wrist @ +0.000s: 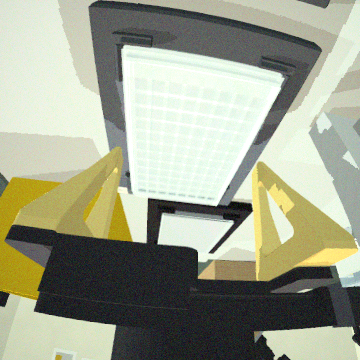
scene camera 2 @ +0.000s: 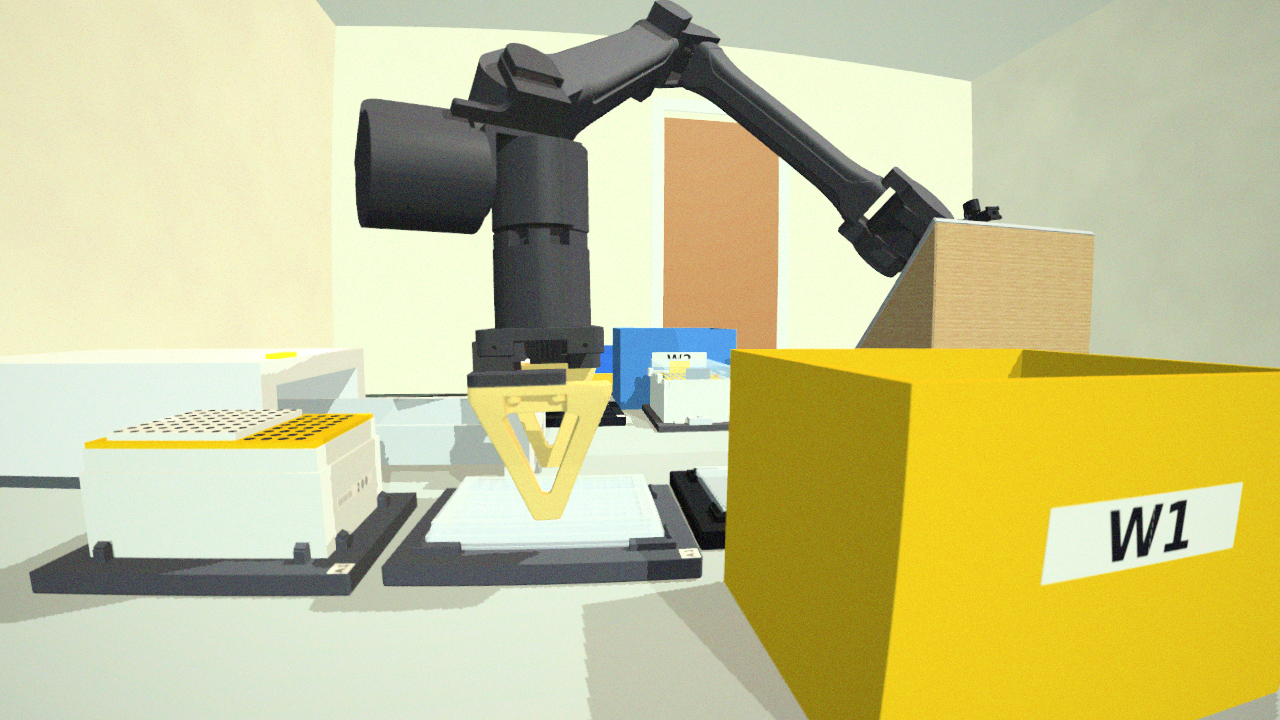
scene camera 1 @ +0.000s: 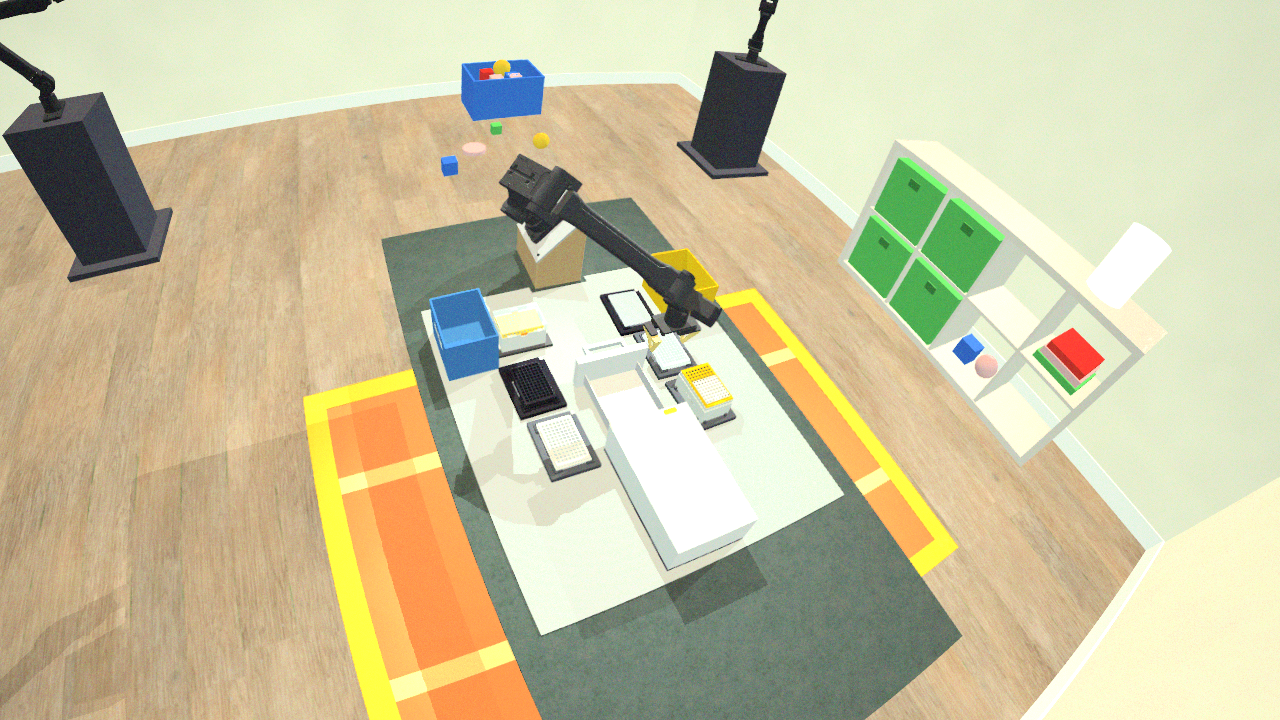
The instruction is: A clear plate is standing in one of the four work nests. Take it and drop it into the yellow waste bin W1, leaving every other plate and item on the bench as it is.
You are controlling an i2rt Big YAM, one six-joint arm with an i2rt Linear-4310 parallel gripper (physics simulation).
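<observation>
The clear plate lies flat in a dark grey nest, with a fine grid showing on it. My gripper is open and empty, pointing down over this plate. In the wrist view its two yellow fingers stand wide apart, towards either long side of the plate; in the scene camera 2 view the near fingertip overlaps the plate, so its exact height is hard to tell. The yellow bin W1 stands beside the nest.
A tip box stands on one side of the plate; a pale plate in a black nest is on the other. A white device, black plate, white plate and blue bin also stand on the bench.
</observation>
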